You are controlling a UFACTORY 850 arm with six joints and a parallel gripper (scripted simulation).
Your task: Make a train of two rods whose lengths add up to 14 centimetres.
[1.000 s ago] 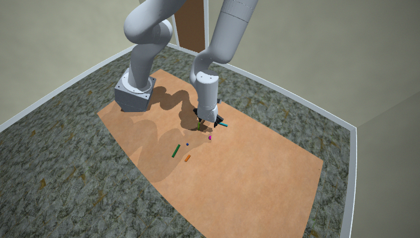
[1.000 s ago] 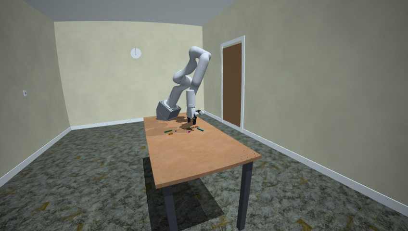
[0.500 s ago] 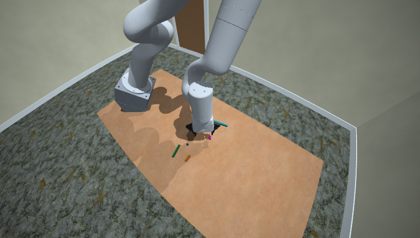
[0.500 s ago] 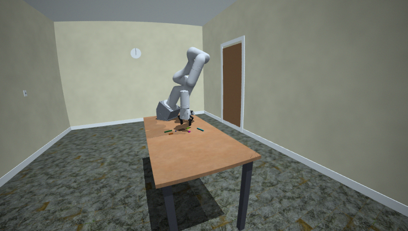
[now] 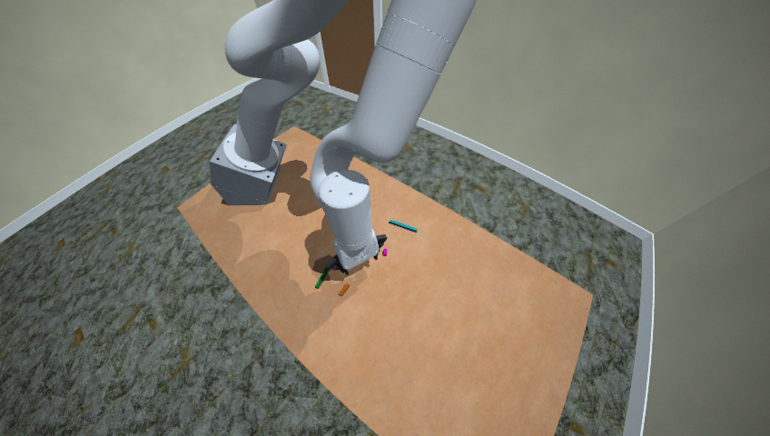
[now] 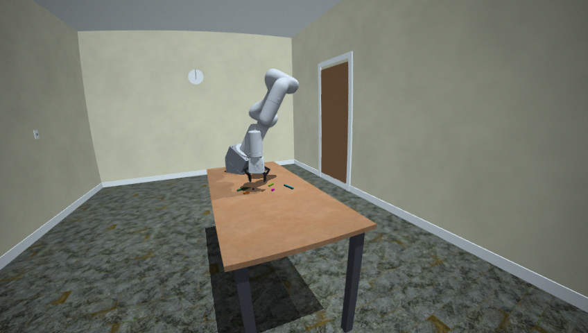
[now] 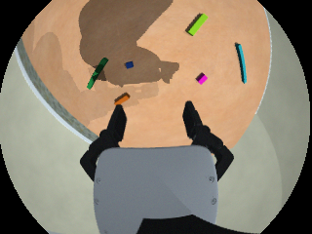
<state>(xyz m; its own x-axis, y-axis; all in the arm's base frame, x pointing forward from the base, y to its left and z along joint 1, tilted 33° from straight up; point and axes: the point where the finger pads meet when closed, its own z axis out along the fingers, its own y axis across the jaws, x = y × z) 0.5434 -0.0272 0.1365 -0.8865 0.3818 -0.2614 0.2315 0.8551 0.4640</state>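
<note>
The orange rod is 1 cm ahead of my hand, 8 cm to the right of it and 7 cm below it. The rest, counted from my hand: small blue rod: 6 cm behind, 3 cm to the right, 7 cm below; then magenta rod: 10 cm to the left, 7 cm below; then green rod: 7 cm behind, 10 cm to the right, 7 cm below.
</note>
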